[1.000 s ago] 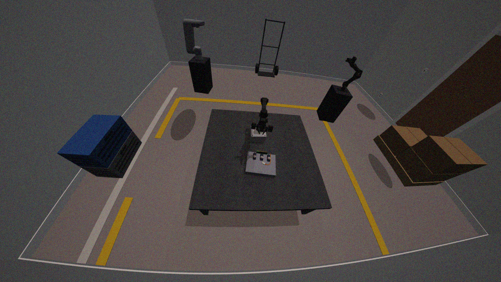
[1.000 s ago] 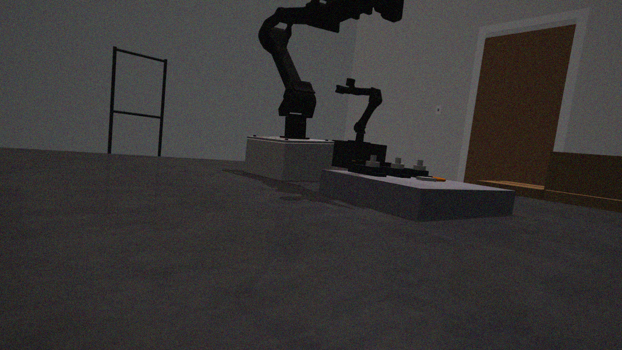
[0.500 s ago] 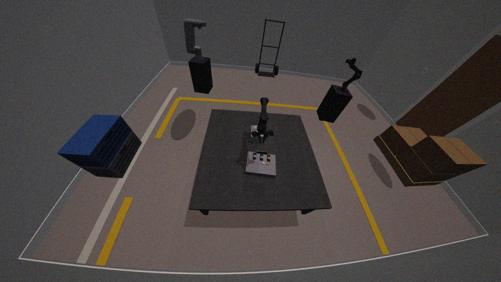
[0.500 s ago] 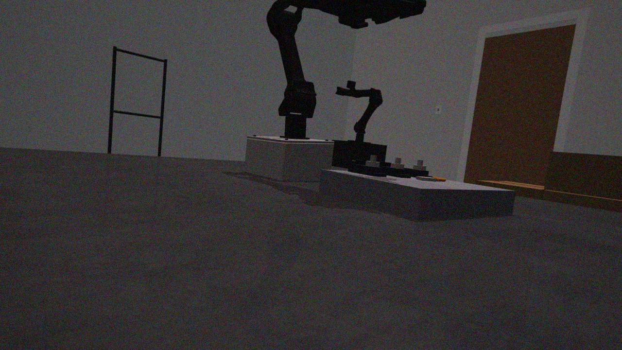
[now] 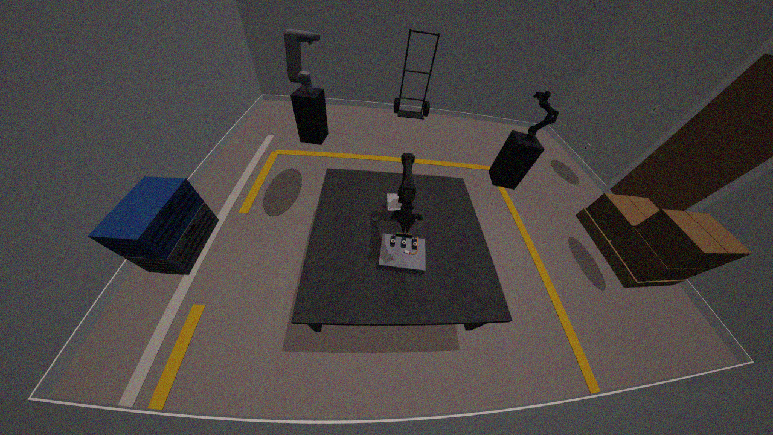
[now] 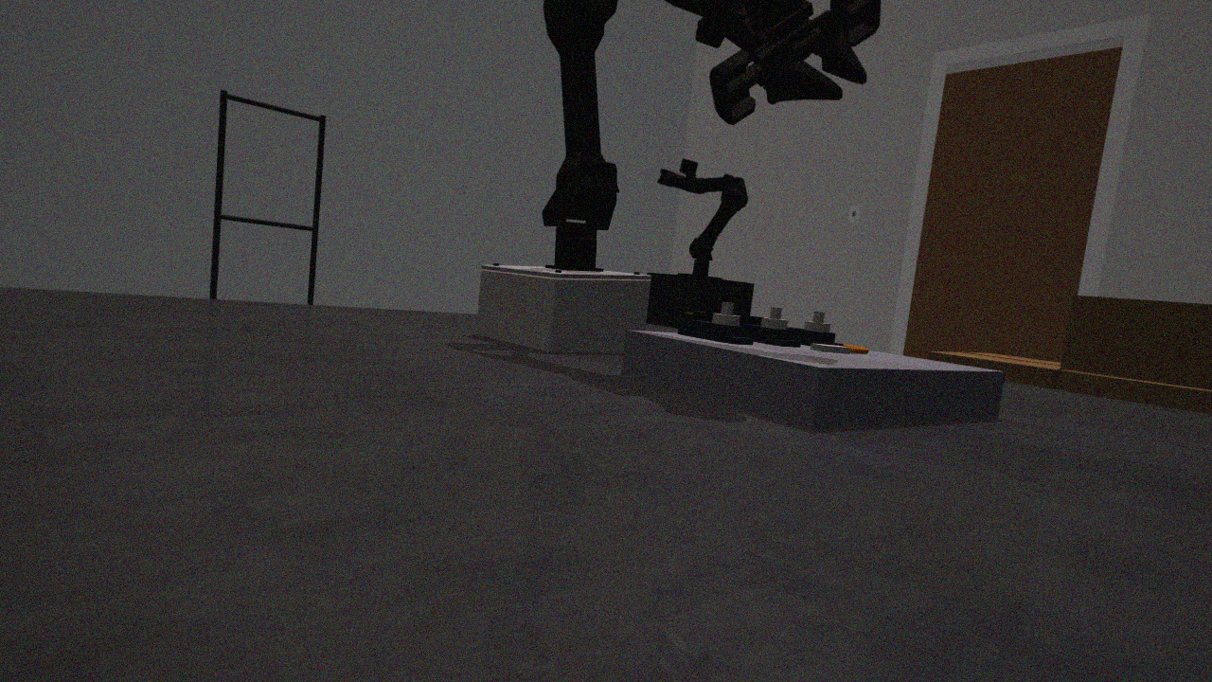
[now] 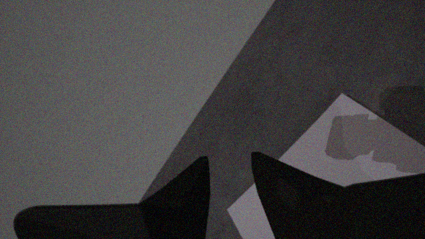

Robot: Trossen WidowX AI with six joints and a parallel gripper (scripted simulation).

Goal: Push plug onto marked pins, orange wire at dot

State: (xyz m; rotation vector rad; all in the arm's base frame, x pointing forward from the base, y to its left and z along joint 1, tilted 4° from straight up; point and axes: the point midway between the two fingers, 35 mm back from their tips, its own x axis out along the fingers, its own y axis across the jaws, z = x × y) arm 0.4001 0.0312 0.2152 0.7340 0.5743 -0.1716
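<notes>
Right now the grey base plate is 1 cm ahead of my gripper tip, 3 cm to the left of it and 27 cm below it. Also, from my gripper tip: green band: 14 cm behind, 2 cm to the right, 23 cm below.
</notes>
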